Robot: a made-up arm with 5 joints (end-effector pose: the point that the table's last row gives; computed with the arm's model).
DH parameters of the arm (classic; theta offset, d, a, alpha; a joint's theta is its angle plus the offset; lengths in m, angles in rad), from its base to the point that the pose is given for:
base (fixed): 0 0.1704 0 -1.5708
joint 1: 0 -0.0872 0.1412 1.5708
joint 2: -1.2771 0 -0.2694 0
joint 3: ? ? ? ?
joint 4: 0 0.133 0.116 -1.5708
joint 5: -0.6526 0 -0.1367 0
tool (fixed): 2.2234 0.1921 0 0
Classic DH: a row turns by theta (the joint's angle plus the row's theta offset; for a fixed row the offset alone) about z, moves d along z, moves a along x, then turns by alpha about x.
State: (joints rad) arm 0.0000 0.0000 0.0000 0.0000 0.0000
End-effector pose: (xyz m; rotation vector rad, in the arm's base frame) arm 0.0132 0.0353 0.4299 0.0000 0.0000 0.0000
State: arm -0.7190 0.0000 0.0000 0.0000 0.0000
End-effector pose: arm -0.1610 0.0353 0.3744 0.0000 -0.7190 0.0000
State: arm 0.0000 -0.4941 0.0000 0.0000 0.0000
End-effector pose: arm 0.0866 0.0813 0.4299 0.0000 0.0000 -0.4941
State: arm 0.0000 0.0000 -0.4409 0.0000 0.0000
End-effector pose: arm -0.0398 0.0696 0.4299 0.0000 0.0000 -0.4409
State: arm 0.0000 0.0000 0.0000 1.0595 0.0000
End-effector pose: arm 0.0132 0.2066 0.3382 -1.0595 0.0000 0.0000
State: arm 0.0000 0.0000 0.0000 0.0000 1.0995
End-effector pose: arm -0.1289 0.0499 0.4299 0.0000 0.0000 1.0995
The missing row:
joint 3: -0.2937 0.0674 0.128 1.5708
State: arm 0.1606 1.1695 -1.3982 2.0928 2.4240
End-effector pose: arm -0.3418 0.1093 0.3228 -0.4944 2.4441 1.3172
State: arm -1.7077 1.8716 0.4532 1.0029 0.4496
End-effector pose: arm -0.1485 -0.3448 0.1080 2.3557 1.0565 -0.9912
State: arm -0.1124 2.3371 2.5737 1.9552 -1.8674
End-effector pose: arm 0.1076 -0.2432 0.3898 2.3649 0.6171 1.8478
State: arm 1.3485 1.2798 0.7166 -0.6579 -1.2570
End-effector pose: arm 0.1648 0.0624 -0.0111 0.4848 1.9519 0.6768
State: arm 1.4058 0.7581 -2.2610 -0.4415 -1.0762
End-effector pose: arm 0.1098 0.0217 0.6208 -1.2137 0.3830 -2.3402
